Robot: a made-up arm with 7 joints.
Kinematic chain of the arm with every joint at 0, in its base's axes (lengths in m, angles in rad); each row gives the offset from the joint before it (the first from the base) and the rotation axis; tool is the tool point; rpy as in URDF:
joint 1: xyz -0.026 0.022 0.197 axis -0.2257 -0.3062 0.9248
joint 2: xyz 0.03 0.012 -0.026 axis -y
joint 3: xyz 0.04 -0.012 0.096 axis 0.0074 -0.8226 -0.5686
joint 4: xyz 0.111 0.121 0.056 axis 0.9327 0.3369 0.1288
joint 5: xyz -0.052 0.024 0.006 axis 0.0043 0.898 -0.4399
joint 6: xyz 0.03 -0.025 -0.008 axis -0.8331 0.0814 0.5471
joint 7: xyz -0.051 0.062 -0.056 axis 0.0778 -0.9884 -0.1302
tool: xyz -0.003 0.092 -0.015 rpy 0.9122 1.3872 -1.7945
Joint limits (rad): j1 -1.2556..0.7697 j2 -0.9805..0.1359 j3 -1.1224..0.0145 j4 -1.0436..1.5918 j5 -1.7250..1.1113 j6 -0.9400..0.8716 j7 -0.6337..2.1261
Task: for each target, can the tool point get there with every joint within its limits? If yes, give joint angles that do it. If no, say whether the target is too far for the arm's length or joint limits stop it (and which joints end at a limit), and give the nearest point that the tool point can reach.
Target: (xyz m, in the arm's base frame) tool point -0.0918 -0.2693 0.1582
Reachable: no: joint limits stop it (at a limit: joint 1, joint 3, joint 4, joint 6, joint 7) | nearest point 0.0464 -0.1649 0.1612 | short by 0.173 m
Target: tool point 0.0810 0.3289 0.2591
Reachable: yes | joints 0.1753 -0.3685 -0.4514 1.2966 -1.3026 0.7280 -0.0943
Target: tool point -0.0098 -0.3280 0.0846
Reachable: no: joint limits stop it (at a limit: joint 1, joint 2, joint 3, joint 4, joint 6, joint 7) | nearest point 0.1006 -0.2791 0.0899 | short by 0.121 m
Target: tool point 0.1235 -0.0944 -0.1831
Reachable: no: joint limits stop it (at a limit: joint 1, joint 2, joint 3, joint 4, joint 5, joint 6) | nearest point 0.1190 -0.0831 -0.0875 | short by 0.096 m
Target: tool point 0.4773 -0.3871 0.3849
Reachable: no: too far | nearest point 0.2877 -0.2238 0.2951 | short by 0.266 m
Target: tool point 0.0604 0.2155 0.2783
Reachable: yes | joints -0.3833 -0.4051 -0.7546 0.3935 -0.4776 0.5640 -0.0564
